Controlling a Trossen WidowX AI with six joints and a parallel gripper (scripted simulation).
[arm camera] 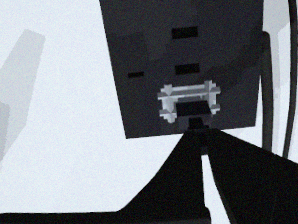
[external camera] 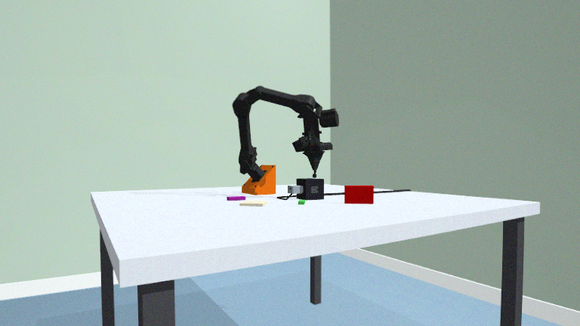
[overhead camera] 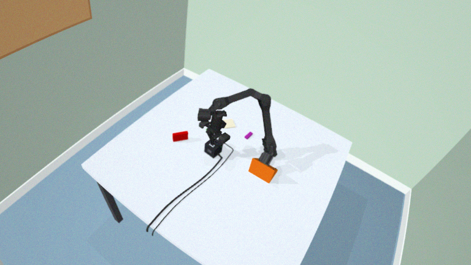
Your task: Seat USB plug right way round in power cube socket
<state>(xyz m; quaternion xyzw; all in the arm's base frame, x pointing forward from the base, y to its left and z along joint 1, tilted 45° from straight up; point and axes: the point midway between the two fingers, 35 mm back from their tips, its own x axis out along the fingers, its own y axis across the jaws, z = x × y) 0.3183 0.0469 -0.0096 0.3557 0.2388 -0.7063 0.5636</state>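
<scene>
The black USB plug lies 2 cm below my gripper tip. Also, from my gripper tip: tile 29 cm to the right, 10 cm below, 2 cm ahead; then green piece 15 cm to the right, 10 cm below, 9 cm ahead; then red block 21 cm ahead, 8 cm below.
</scene>
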